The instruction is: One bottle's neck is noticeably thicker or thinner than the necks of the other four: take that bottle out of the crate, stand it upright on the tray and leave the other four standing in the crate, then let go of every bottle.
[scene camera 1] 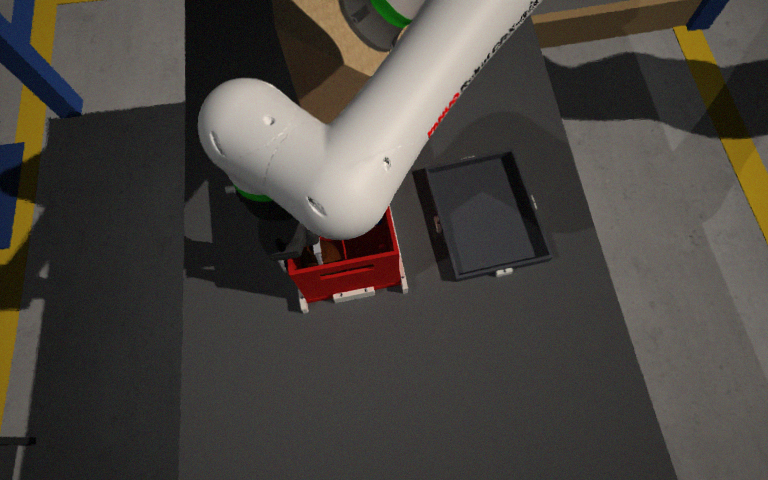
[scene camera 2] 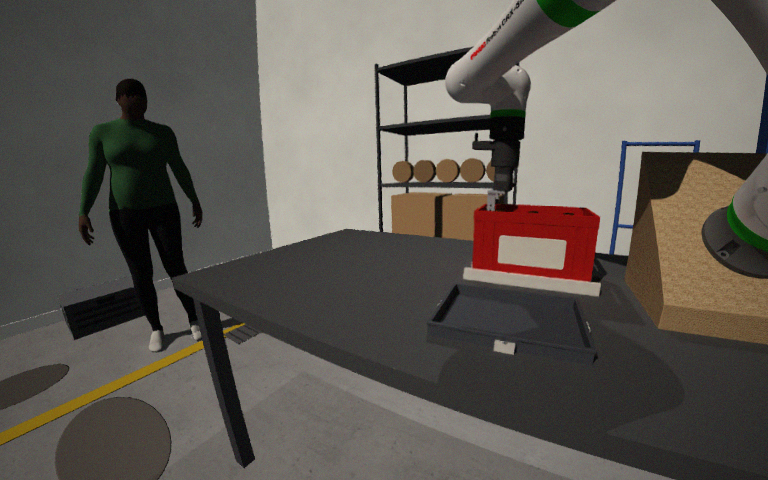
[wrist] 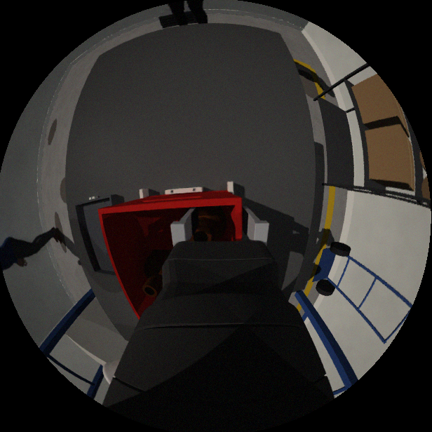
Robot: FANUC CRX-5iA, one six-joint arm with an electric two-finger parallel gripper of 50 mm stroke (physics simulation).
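Frame: origin at the arm's base, x back, y down, z right, level; metres.
Seen in the pictures: gripper, fingertip midpoint: (scene camera 1: 303, 264); arm's base, origin of the base link: (scene camera 1: 367, 20) (scene camera 2: 747, 241).
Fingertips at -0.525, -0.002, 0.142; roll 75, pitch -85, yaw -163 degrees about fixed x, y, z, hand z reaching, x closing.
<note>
Offsets run from my fingertips to a thing's top centre, as dx, dy, dz. "pt": to the spot under its first point.
The red crate @[+0.122, -0.022, -0.056] (scene camera 1: 385, 271) (scene camera 2: 580, 254) (wrist: 170, 204) stands on the table. A brown bottle @[+0.028, -0.011, -0.021] (scene camera 1: 331, 250) (wrist: 212, 218) stands in its end compartment; another bottle's neck (wrist: 149, 287) shows farther along the crate in the wrist view. The arm and gripper hide the other bottles, so neck widths cannot be compared. My gripper (scene camera 1: 300, 257) (scene camera 2: 496, 203) (wrist: 219, 214) is open and empty, pointing down at about rim height by the crate's side wall. In the wrist view the left finger is over the crate beside the bottle, the right finger beyond the wall. The dark tray @[pt +0.102, +0.148, -0.360] (scene camera 1: 492, 226) (scene camera 2: 504, 316) (wrist: 100, 240) holds no bottle.
White guide blocks @[pt -0.023, +0.124, -0.072] (scene camera 1: 353, 294) (wrist: 184, 190) sit around the crate's base. The tray lies beside the crate with a gap between them. The arm's wooden pedestal (scene camera 2: 707, 271) stands behind the table area. A shelf rack (scene camera 2: 377, 147) and a person (scene camera 2: 138, 164) are in the background.
</note>
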